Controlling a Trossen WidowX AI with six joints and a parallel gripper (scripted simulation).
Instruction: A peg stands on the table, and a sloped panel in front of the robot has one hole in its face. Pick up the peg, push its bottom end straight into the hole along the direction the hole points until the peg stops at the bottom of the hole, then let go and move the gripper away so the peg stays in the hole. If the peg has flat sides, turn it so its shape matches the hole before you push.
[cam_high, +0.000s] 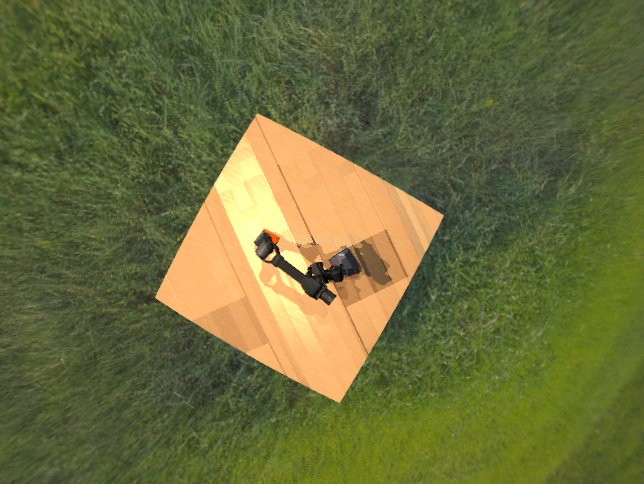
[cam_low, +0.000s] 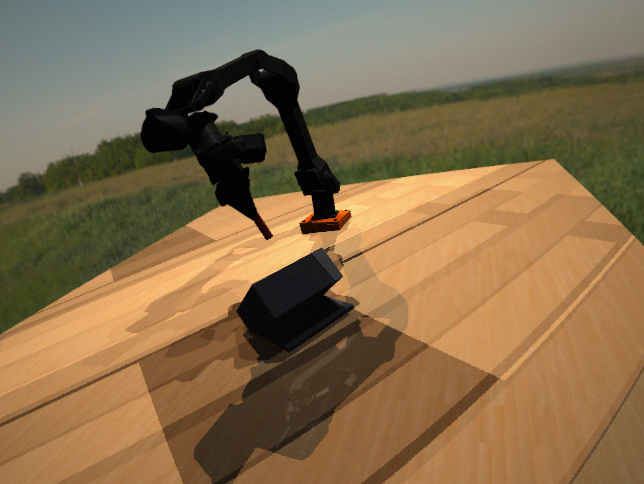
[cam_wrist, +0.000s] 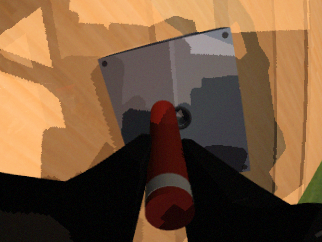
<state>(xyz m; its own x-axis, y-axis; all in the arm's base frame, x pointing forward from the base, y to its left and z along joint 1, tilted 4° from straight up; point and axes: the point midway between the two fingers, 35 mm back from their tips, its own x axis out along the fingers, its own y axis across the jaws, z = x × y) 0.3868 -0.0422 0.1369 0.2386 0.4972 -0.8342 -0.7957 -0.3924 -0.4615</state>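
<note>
My gripper tip is now 11 cm above the sloped panel, 7 cm short of it and 5 cm to the right of it. The rest, counted from my gripper tip: peg (1 cm to the right, 1 cm above).
</note>
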